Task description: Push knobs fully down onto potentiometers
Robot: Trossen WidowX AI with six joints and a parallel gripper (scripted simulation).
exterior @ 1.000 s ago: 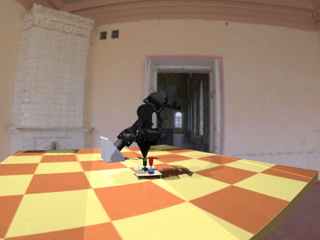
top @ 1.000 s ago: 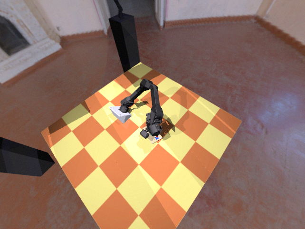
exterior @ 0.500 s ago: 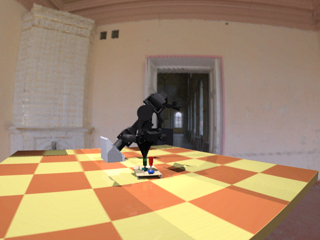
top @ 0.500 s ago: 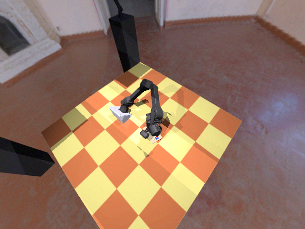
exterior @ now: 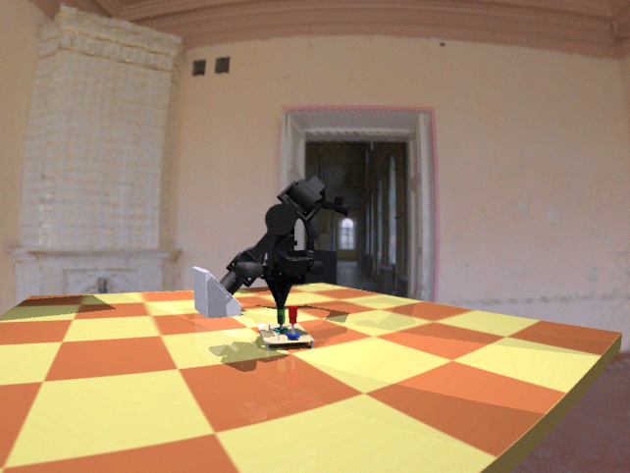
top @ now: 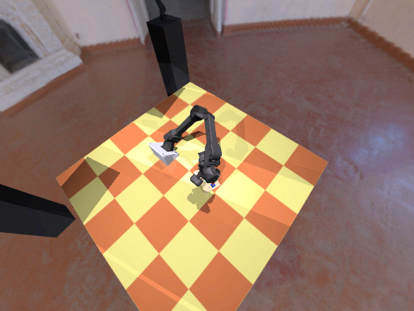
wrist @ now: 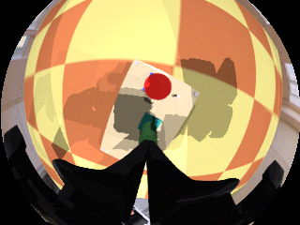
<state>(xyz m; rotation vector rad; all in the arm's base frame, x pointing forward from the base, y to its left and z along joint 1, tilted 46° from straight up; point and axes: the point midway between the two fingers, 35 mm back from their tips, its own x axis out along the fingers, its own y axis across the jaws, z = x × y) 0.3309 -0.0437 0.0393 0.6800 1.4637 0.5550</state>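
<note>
My gripper tip is now 2 cm above the green knob. Round my gripper tip: red knob: 5 cm ahead, 1 cm below.
</note>
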